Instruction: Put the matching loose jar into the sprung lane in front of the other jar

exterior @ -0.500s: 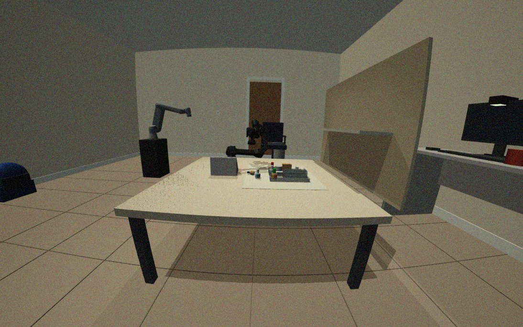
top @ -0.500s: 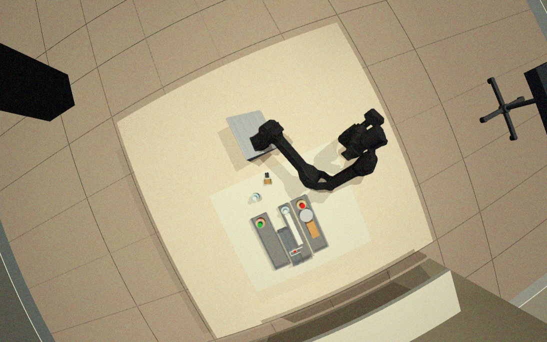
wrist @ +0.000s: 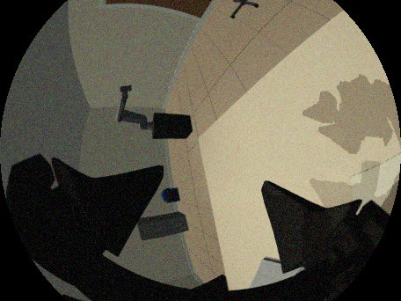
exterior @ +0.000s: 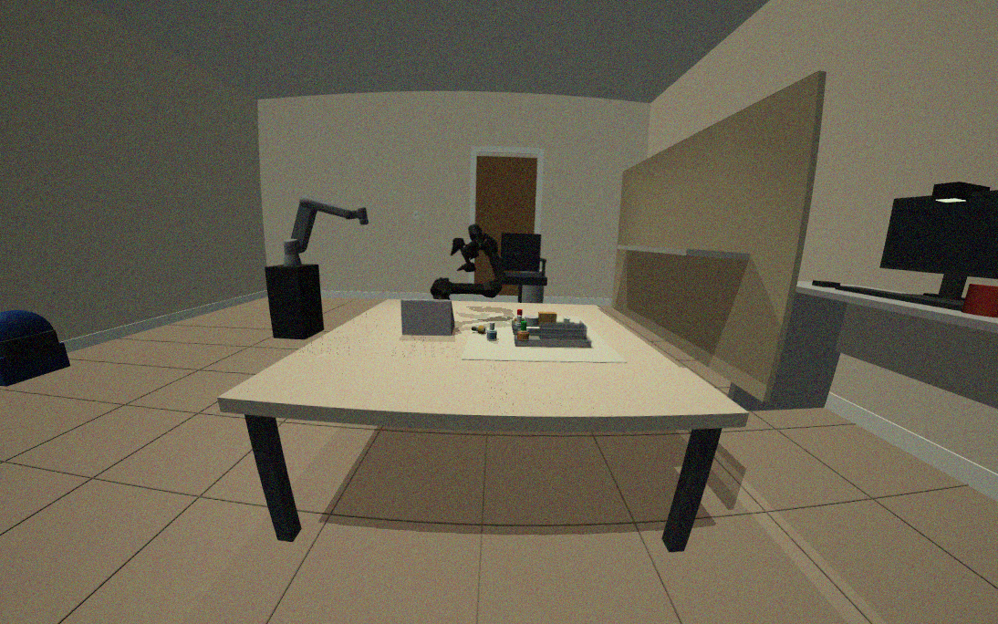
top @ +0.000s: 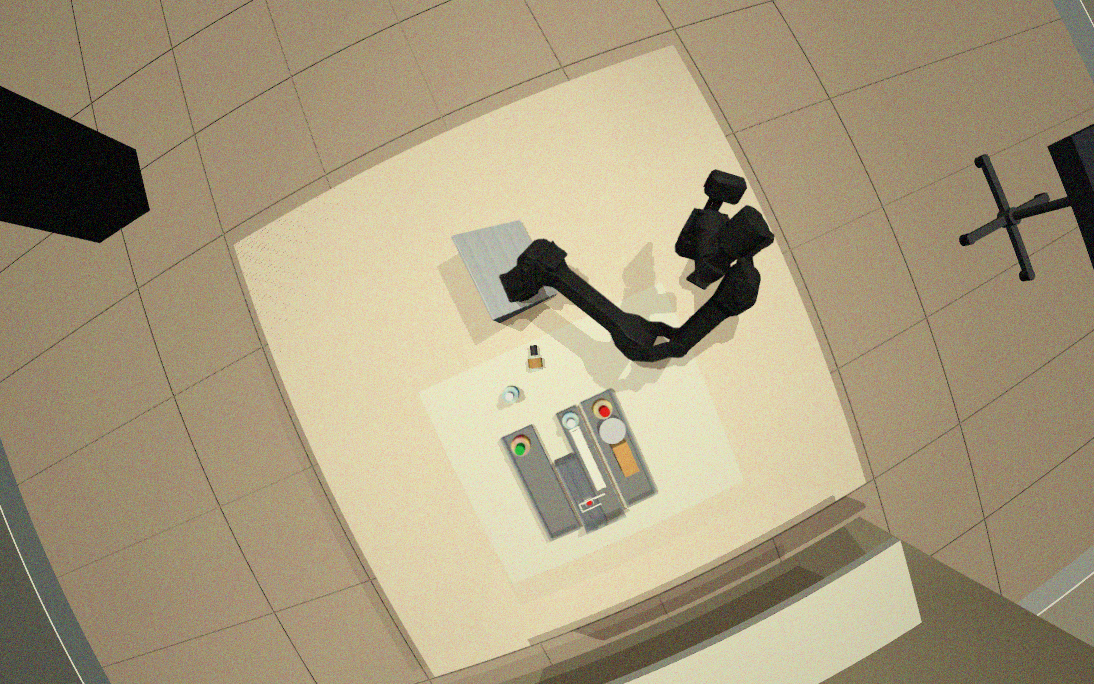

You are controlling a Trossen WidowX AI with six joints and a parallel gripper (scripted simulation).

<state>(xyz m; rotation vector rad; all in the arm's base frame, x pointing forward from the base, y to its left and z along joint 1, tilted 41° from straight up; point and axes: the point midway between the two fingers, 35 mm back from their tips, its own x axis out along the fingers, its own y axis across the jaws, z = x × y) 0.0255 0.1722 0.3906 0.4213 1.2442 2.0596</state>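
My gripper tip is 39 cm short of the grey cylinder, 33 cm to the left of it and 22 cm above it. The rest, counted from my gripper tip: red mark: 52 cm ahead, 44 cm to the right, 18 cm below; then brown box: 46 cm ahead, 33 cm to the right, 21 cm below.
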